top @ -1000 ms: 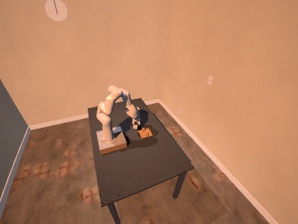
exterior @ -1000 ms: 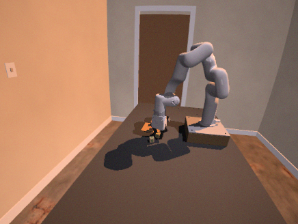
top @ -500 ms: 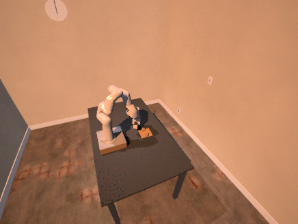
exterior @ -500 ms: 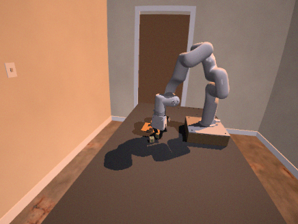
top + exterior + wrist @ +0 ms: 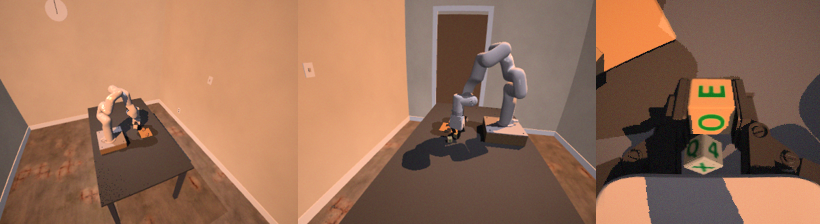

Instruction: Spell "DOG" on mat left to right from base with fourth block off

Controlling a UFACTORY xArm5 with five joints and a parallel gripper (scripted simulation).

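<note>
The orange mat lies 5 cm ahead of my hand, 13 cm to the right of it and 2 cm below it.
</note>
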